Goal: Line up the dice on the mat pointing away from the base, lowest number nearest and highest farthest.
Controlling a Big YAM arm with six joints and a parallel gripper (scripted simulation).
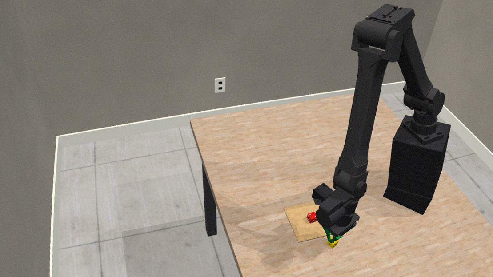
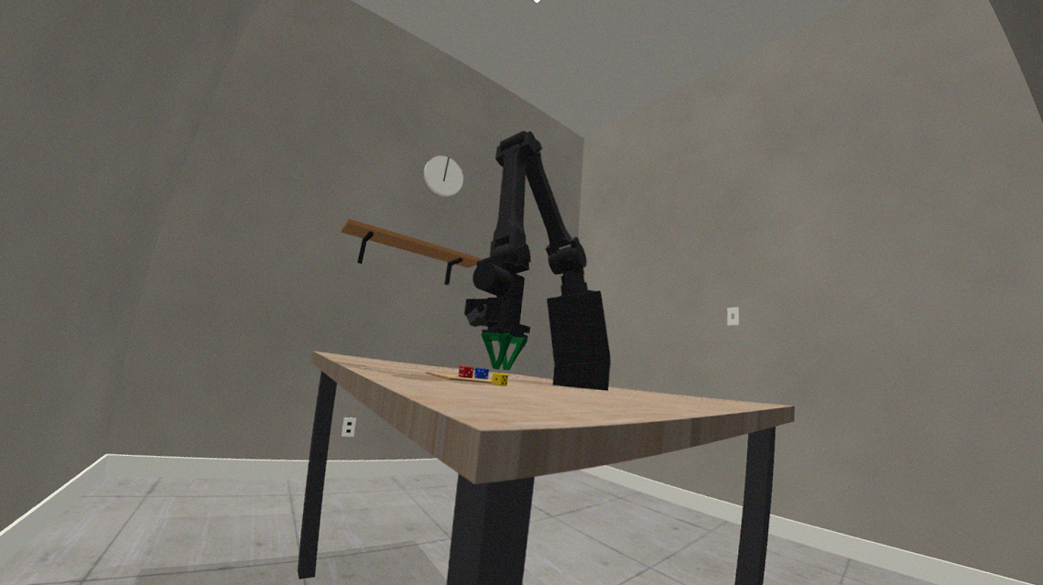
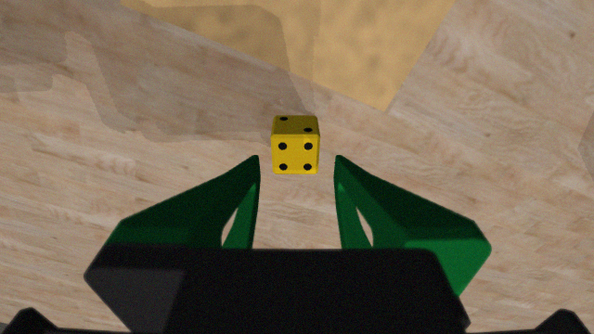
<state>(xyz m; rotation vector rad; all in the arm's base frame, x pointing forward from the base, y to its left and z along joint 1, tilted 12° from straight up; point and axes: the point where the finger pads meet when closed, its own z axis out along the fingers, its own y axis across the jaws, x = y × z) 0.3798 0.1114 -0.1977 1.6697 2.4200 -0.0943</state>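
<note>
My hand is 3 cm above the yellow die. Also, from my hand: blue die (11 cm to the right, 3 cm below, 2 cm behind); then red die (10 cm to the right, 3 cm below, 3 cm ahead); then tan mat (10 cm to the right, 4 cm below, 3 cm ahead).
</note>
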